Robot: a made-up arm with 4 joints. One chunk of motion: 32 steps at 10 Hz.
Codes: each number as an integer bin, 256 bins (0 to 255) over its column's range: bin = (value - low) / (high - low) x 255, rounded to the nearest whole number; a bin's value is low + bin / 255 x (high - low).
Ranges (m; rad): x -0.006..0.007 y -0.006..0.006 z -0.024..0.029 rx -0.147..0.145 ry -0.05..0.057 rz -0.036..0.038
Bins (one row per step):
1: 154 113 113 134 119 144
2: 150 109 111 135 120 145
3: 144 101 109 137 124 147
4: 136 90 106 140 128 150
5: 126 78 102 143 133 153
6: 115 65 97 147 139 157
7: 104 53 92 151 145 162
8: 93 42 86 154 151 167
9: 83 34 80 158 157 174
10: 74 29 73 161 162 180
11: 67 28 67 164 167 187
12: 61 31 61 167 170 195
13: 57 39 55 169 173 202
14: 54 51 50 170 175 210
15: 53 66 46 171 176 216
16: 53 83 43 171 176 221
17: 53 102 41 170 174 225
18: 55 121 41 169 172 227
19: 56 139 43 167 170 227
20: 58 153 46 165 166 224
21: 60 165 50 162 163 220
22: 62 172 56 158 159 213
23: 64 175 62 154 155 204
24: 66 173 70 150 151 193
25: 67 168 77 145 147 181
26: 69 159 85 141 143 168
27: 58 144 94 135 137 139
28: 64 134 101 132 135 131
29: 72 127 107 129 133 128
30: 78 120 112 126 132 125
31: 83 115 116 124 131 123
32: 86 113 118 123 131 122
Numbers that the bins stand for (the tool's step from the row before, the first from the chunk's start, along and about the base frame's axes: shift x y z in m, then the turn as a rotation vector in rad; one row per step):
1: 0.00185 -0.00068 -0.00051 0.00644 -0.00007 0.00579
2: 0.00165 -0.00087 -0.00093 0.00759 0.00035 0.00608
3: 0.00134 -0.00125 -0.00135 0.00988 0.00203 0.00666
4: 0.00093 -0.00176 -0.00197 0.01331 0.00371 0.00753
5: 0.00042 -0.00233 -0.00280 0.01675 0.00581 0.00840
6: -0.00014 -0.00294 -0.00384 0.02133 0.00833 0.00956
7: -0.00070 -0.00351 -0.00488 0.02591 0.01084 0.01101
8: -0.00126 -0.00402 -0.00613 0.02935 0.01336 0.01246
9: -0.00177 -0.00440 -0.00737 0.03393 0.01588 0.01449
10: -0.00223 -0.00464 -0.00883 0.03736 0.01798 0.01624
11: -0.00258 -0.00468 -0.01007 0.04080 0.02007 0.01827
12: -0.00289 -0.00454 -0.01132 0.04423 0.02133 0.02059
13: -0.00309 -0.00416 -0.01257 0.04652 0.02259 0.02262
14: -0.00325 -0.00360 -0.01361 0.04767 0.02343 0.02494
15: -0.00330 -0.00289 -0.01444 0.04881 0.02385 0.02668
16: -0.00330 -0.00209 -0.01506 0.04881 0.02385 0.02813
17: -0.00330 -0.00120 -0.01548 0.04767 0.02301 0.02929
18: -0.00320 -0.00031 -0.01548 0.04652 0.02217 0.02987
19: -0.00315 0.00054 -0.01506 0.04423 0.02133 0.02987
20: -0.00304 0.00120 -0.01444 0.04194 0.01965 0.02900
21: -0.00294 0.00176 -0.01361 0.03851 0.01840 0.02784
22: -0.00284 0.00209 -0.01236 0.03393 0.01672 0.02581
23: -0.00274 0.00224 -0.01111 0.02935 0.01504 0.02320
24: -0.00264 0.00214 -0.00945 0.02476 0.01336 0.02001
25: -0.00258 0.00191 -0.00800 0.01904 0.01168 0.01653
26: -0.00248 0.00148 -0.00633 0.01446 0.01000 0.01275
27: -0.00304 0.00078 -0.00446 0.00759 0.00749 0.00434
28: -0.00274 0.00031 -0.00301 0.00415 0.00665 0.00202
29: -0.00233 -0.00002 -0.00176 0.00072 0.00581 0.00115
30: -0.00202 -0.00035 -0.00072 -0.00272 0.00539 0.00027
31: -0.00177 -0.00059 0.00011 -0.00501 0.00497 -0.00031
32: -0.00162 -0.00068 0.00053 -0.00615 0.00497 -0.00060

